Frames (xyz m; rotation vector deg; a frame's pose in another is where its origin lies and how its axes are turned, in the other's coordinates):
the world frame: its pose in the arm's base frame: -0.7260 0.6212 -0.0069 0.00 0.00 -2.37
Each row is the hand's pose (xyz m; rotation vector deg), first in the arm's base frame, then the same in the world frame.
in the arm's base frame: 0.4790 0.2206 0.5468 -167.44 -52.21 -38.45
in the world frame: 1.2205 -0.3504 0.5537 -165.86 -55.51 -38.32
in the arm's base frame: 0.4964 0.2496 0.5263 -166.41 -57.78 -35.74
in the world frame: 1.2367 -0.3207 0.5332 -164.75 -61.05 -35.63
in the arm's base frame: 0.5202 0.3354 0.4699 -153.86 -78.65 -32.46
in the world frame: 1.2570 -0.2340 0.4768 -151.84 -81.62 -32.24
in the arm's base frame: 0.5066 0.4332 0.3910 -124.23 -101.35 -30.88
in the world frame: 1.2393 -0.1369 0.3979 -121.85 -103.67 -30.31
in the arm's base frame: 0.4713 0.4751 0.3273 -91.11 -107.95 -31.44
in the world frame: 1.2023 -0.0965 0.3342 -88.67 -109.58 -30.42
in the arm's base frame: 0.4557 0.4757 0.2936 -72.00 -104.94 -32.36
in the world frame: 1.1867 -0.0965 0.3005 -69.67 -106.18 -31.06
